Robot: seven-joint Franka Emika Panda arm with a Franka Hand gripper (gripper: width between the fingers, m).
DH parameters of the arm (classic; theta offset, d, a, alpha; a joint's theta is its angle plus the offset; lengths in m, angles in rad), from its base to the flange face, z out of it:
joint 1: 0 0.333 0 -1.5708
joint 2: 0 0 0 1.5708
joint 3: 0 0.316 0.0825 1.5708
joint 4: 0 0 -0.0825 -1.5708
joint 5: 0 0.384 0 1.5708
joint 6: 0 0 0.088 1.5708
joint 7: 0 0.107 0 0
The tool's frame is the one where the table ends.
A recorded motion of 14 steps. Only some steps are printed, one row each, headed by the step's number.
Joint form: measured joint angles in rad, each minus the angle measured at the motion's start. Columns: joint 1, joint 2, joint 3, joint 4, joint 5, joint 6, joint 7.
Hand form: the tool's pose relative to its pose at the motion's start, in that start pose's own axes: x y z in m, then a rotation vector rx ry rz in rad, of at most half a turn. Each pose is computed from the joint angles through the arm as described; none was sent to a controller.
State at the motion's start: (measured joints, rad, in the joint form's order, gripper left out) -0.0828 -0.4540 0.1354 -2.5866 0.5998 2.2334 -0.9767
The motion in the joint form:
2: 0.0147 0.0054 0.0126 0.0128 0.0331 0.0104 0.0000
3: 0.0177 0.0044 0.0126 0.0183 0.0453 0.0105 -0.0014
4: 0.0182 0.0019 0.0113 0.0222 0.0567 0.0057 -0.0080
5: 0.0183 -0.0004 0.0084 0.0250 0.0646 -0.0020 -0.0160
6: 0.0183 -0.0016 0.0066 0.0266 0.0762 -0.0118 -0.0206
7: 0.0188 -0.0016 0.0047 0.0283 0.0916 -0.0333 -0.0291
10: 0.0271 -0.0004 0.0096 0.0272 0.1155 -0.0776 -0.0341
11: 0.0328 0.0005 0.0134 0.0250 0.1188 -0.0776 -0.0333
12: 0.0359 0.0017 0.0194 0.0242 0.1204 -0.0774 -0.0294
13: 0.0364 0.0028 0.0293 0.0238 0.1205 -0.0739 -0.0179
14: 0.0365 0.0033 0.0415 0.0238 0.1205 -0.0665 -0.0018
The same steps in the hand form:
2: 0.0107 -0.0075 0.0009 0.0091 0.0238 -0.0072
3: 0.0136 -0.0088 -0.0011 0.0125 0.0359 -0.0066
4: 0.0151 -0.0095 -0.0032 0.0183 0.0459 -0.0084
5: 0.0156 -0.0098 -0.0050 0.0254 0.0519 -0.0117
6: 0.0157 -0.0105 -0.0056 0.0372 0.0572 -0.0092
7: 0.0153 -0.0124 -0.0047 0.0613 0.0580 -0.0089
10: 0.0155 -0.0214 0.0020 0.1141 0.0440 -0.0122
11: 0.0163 -0.0245 0.0047 0.1195 0.0404 -0.0162
12: 0.0175 -0.0274 0.0070 0.1226 0.0358 -0.0182
13: 0.0191 -0.0303 0.0092 0.1212 0.0306 -0.0146
14: 0.0213 -0.0336 0.0111 0.1160 0.0268 -0.0083

